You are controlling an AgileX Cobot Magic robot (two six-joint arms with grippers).
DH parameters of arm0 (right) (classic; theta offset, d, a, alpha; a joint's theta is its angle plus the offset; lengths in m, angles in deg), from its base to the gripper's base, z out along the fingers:
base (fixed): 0 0 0 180
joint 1: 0 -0.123 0 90
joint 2: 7.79 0 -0.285 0
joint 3: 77.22 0 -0.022 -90
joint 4: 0 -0.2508 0 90
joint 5: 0 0 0.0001 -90
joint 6: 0 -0.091 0 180
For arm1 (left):
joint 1: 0 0.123 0 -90
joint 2: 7.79 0 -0.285 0
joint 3: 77.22 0 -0.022 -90
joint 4: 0 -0.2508 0 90
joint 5: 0 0 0.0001 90
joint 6: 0 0.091 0 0
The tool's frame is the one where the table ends.
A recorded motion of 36 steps. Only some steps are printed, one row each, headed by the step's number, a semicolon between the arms.
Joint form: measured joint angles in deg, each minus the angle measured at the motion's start. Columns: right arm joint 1, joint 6, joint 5, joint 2, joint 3, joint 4; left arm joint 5, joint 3, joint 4, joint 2, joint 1, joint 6.
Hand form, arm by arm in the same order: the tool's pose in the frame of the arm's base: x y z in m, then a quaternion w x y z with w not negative. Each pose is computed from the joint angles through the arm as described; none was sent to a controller.
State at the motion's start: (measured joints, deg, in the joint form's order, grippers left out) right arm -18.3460 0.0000 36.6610 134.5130 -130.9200 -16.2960; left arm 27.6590 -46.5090 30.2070 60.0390 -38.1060 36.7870
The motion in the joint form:
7: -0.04 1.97 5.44 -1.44 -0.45 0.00; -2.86 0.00 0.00 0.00 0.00 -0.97
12: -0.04 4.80 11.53 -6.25 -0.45 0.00; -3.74 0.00 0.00 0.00 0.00 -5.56
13: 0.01 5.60 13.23 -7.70 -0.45 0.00; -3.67 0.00 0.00 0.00 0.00 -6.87
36: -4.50 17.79 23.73 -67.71 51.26 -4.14; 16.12 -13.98 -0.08 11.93 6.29 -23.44
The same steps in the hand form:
7: 0.5079 0.1869 0.2846 0.40451 -0.10481 0.88824 0.19083; 0.1616 -0.1512 0.3265 0.45391 0.38606 0.77304 -0.21756
12: 0.4870 0.1820 0.3219 0.39864 -0.14010 0.88745 0.18409; 0.1626 -0.1512 0.3275 0.45141 0.35146 0.78588 -0.23475
13: 0.4805 0.1798 0.3330 0.39793 -0.14976 0.88663 0.18198; 0.1625 -0.1512 0.3274 0.44817 0.34272 0.79001 -0.23995
36: 0.1936 0.1116 0.4387 0.38784 -0.29579 0.85120 0.19376; 0.2043 -0.1640 0.3354 0.28651 0.24221 0.88285 -0.28252

